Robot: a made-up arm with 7 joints.
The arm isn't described. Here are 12 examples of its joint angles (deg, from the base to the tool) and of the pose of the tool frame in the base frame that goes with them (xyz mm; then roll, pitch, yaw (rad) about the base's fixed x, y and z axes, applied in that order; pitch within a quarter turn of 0, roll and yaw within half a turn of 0).
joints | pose
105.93 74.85 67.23 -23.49 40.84 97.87 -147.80 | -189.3 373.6 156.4 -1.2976 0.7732 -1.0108
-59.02 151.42 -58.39 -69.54 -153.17 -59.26 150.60 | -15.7 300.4 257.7 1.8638 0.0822 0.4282
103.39 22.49 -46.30 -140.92 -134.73 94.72 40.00 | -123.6 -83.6 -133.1 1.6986 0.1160 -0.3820
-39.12 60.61 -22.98 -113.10 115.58 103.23 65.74 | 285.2 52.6 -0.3 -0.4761 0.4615 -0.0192
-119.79 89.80 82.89 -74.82 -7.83 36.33 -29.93 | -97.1 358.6 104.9 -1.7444 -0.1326 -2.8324
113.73 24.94 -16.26 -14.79 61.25 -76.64 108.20 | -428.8 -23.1 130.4 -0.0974 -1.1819 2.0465
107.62 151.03 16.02 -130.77 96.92 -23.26 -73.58 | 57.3 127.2 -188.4 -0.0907 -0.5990 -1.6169
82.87 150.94 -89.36 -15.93 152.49 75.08 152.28 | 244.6 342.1 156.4 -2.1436 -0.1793 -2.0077
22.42 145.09 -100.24 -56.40 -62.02 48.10 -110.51 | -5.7 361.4 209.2 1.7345 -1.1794 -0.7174
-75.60 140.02 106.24 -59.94 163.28 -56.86 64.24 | -346.0 197.2 106.7 2.0383 -1.1813 0.1341
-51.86 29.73 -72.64 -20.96 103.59 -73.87 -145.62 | 366.0 89.7 -241.9 2.3871 0.5353 -0.7649
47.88 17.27 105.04 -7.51 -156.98 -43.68 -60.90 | -337.4 107.1 -275.0 -0.2941 -0.2164 -1.6702
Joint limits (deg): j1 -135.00..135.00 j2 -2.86..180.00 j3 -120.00..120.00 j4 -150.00..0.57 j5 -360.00..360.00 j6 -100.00..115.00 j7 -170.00..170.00
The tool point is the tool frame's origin. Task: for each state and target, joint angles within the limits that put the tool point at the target. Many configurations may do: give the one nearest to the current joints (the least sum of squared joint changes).
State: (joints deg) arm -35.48 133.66 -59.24 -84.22 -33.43 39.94 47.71
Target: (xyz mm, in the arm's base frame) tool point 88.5 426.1 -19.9
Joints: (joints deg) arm -16.35 103.84 -74.52 -41.20 -33.43 39.94 47.71
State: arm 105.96 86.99 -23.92 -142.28 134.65 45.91 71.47
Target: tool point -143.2 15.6 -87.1
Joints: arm 104.52 65.73 -38.05 -149.90 134.65 45.91 71.47
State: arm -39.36 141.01 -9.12 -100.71 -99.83 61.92 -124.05
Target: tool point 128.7 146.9 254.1
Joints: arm -43.92 140.25 -18.12 -102.43 -99.83 61.92 -124.05
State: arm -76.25 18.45 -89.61 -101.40 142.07 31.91 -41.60
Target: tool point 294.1 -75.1 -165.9
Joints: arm -70.18 41.14 -95.55 -92.69 142.07 31.91 -41.60
